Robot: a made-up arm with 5 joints.
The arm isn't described. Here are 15 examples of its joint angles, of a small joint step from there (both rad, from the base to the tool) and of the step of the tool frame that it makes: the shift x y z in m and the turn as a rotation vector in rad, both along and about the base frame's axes.
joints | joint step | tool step
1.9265 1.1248 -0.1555 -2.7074 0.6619 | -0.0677 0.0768 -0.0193 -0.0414 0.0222 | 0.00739 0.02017 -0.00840 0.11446 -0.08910 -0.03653
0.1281 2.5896 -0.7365 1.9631 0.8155 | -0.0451 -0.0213 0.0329 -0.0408 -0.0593 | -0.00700 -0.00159 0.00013 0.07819 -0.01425 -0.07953
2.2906 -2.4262 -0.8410 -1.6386 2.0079 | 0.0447 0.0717 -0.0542 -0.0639 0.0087 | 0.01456 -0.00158 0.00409 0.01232 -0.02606 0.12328
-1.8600 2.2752 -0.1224 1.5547 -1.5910 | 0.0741 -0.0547 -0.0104 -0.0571 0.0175 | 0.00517 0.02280 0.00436 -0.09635 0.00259 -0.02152
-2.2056 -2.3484 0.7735 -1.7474 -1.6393 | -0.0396 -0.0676 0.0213 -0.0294 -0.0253 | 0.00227 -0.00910 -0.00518 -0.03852 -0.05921 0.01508
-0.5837 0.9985 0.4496 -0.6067 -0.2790 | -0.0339 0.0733 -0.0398 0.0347 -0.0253 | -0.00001 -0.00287 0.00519 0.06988 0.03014 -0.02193
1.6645 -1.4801 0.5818 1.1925 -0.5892 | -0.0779 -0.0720 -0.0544 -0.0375 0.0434 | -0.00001 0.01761 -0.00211 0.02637 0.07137 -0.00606
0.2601 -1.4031 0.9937 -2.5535 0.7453 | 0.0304 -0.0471 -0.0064 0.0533 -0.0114 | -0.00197 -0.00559 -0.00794 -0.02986 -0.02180 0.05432
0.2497 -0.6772 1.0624 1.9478 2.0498 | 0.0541 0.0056 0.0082 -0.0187 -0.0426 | -0.00350 -0.00097 -0.00444 -0.01433 0.05512 -0.00628
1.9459 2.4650 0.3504 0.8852 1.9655 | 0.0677 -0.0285 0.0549 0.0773 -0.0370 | 0.00310 -0.01838 -0.01226 -0.09981 0.01336 -0.03585
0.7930 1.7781 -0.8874 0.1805 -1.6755 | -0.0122 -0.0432 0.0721 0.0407 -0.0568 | -0.00219 0.00447 -0.00153 -0.02269 0.00194 0.02789
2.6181 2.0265 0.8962 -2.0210 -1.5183 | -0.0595 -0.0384 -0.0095 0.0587 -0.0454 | -0.00087 0.01356 -0.01088 0.00872 -0.00843 -0.04514
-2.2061 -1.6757 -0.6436 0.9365 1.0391 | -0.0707 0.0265 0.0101 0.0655 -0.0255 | -0.00879 -0.01183 -0.01421 0.06814 -0.03152 -0.04303
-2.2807 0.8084 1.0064 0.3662 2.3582 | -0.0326 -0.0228 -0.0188 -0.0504 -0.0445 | -0.00761 0.00729 -0.01962 0.03504 -0.09345 -0.07879
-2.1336 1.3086 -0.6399 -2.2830 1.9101 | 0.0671 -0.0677 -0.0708 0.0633 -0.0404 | -0.00315 0.02425 -0.01091 -0.12841 -0.07609 -0.01169
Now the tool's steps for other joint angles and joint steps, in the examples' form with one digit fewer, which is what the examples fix.
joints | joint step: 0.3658 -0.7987 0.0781 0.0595 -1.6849 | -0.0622 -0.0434 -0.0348 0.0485 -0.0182
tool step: 0.0043 -0.0070 0.0118 0.0072 0.0041 0.0563
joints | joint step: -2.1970 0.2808 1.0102 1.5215 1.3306 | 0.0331 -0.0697 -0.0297 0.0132 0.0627
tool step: 0.0008 0.0069 0.0169 -0.1398 0.0057 0.0029
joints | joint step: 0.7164 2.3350 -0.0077 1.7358 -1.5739 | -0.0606 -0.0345 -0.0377 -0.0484 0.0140
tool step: 0.0064 0.0142 0.0140 0.0798 -0.0304 0.0382
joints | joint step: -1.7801 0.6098 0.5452 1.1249 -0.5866 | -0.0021 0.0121 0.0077 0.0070 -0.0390
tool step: 0.0004 0.0033 0.0024 0.0374 -0.0022 0.0068
